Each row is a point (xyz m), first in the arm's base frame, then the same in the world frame.
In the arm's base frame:
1: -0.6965 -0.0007 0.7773
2: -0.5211 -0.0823 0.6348
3: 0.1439 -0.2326 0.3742
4: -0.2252 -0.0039 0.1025
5: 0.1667 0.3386 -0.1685
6: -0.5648 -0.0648 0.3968
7: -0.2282 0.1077 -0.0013
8: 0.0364 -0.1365 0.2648
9: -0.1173 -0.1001 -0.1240
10: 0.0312 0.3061 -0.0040
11: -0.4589 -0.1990 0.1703
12: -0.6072 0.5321 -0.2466
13: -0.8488 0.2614 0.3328
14: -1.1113 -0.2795 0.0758
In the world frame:
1: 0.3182 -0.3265 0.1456
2: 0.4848 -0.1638 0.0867
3: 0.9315 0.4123 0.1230
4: 0.6153 0.3194 -0.2691
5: 0.5082 0.8923 -0.3371
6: 0.4869 -0.0980 -0.1469
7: 0.5292 0.4063 -0.3601
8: 0.8174 0.4100 -0.0175
9: 0.7800 0.4542 -0.4331
10: 0.4573 0.7037 -0.2460
11: 0.6850 0.0186 -0.3132
12: 0.0289 0.3799 -0.7247
13: 0.0866 -0.1613 -0.3110
14: 0.5045 -0.5078 -0.6755

